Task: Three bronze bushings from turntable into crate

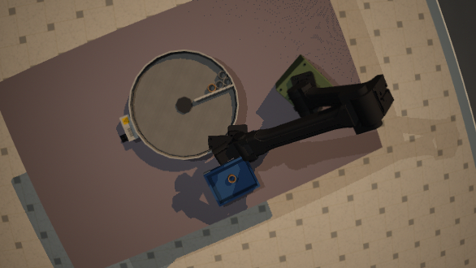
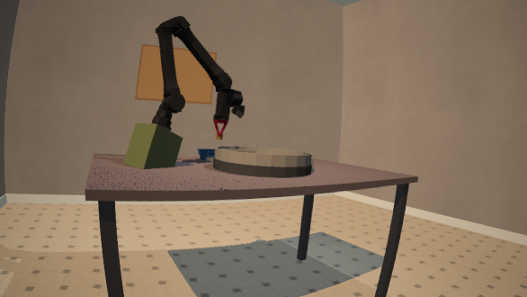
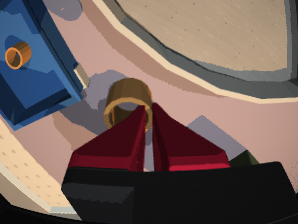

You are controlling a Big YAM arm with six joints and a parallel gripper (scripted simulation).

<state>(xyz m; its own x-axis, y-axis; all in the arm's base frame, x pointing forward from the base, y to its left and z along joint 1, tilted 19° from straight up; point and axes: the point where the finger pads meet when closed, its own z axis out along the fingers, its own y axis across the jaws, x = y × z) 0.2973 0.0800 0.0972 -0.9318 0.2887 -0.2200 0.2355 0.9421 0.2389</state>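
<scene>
The blue crate lies 6 cm ahead of my hand, 18 cm to the left of it and 12 cm below it. From my hand the other things lie so: turntable (15 cm ahead, 17 cm to the right, 9 cm below).
</scene>
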